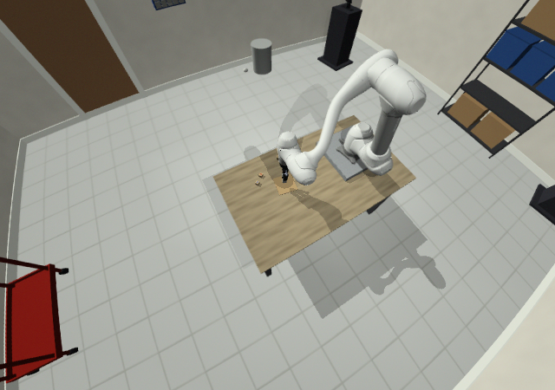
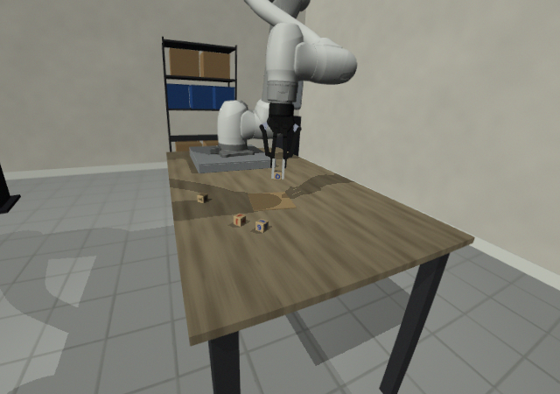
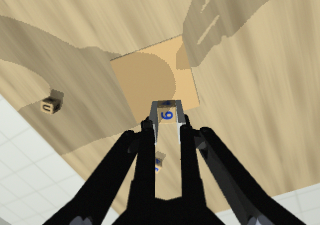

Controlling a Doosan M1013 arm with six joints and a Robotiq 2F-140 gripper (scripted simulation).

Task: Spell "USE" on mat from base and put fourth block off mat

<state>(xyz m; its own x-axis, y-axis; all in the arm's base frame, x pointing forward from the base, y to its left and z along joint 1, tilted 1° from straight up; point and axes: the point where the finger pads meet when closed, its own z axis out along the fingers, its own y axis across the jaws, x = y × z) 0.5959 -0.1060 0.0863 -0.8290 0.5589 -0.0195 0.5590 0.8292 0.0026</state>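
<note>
My gripper is now 20 mm past the tan mat, 10 mm to the left of it and 120 mm above it.
</note>
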